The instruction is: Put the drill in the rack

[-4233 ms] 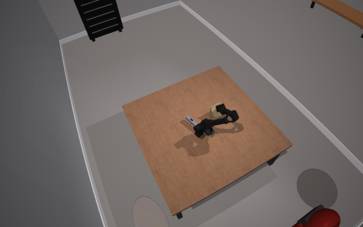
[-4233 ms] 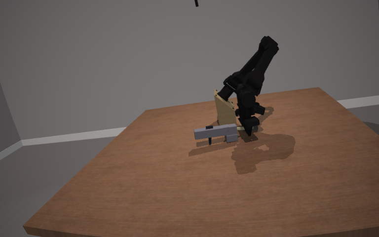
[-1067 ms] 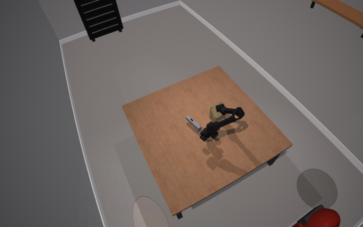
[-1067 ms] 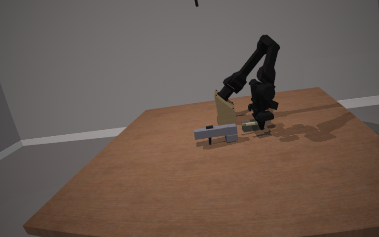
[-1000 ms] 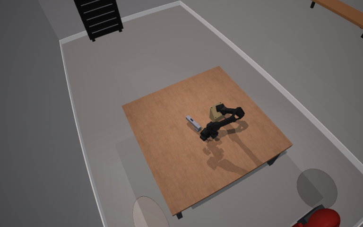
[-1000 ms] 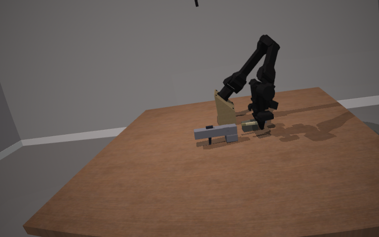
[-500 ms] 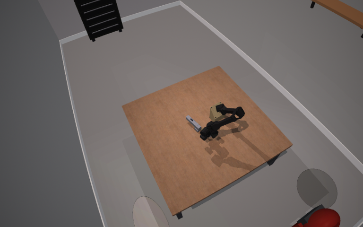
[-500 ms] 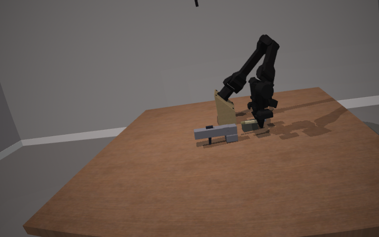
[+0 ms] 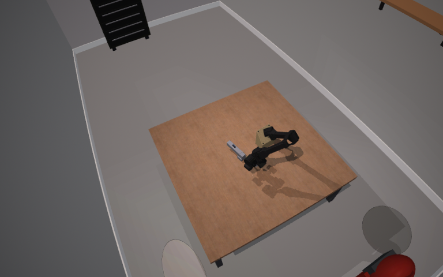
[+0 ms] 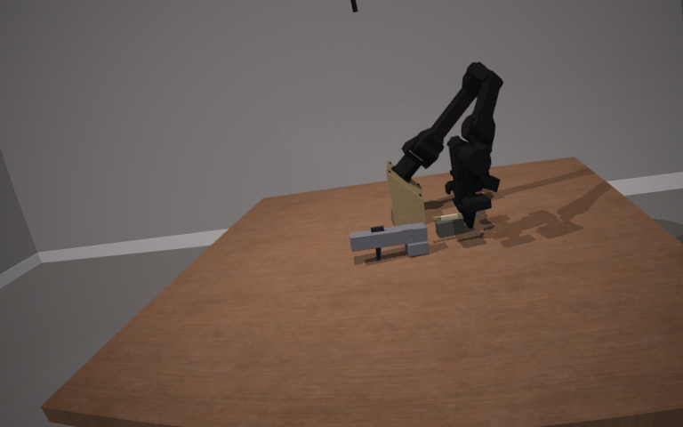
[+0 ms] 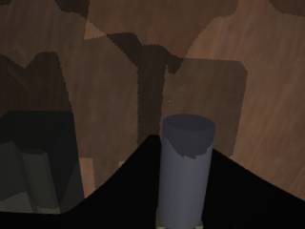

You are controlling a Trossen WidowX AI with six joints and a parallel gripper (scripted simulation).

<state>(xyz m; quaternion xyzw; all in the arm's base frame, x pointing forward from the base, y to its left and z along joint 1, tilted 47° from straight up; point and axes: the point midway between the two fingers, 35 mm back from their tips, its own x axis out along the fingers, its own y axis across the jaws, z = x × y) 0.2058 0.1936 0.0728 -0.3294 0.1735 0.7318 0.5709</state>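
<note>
Right now my gripper tip is 10 mm short of the drill, 40 mm to the left of it and 40 mm below it. The rest, counted from my gripper tip: dark olive rack (60 mm behind, 50 mm to the right, 10 mm below); then dark key (70 mm ahead, 220 mm to the right, 20 mm above); then grey housing block (60 mm ahead, 190 mm to the right, 10 mm above).
</note>
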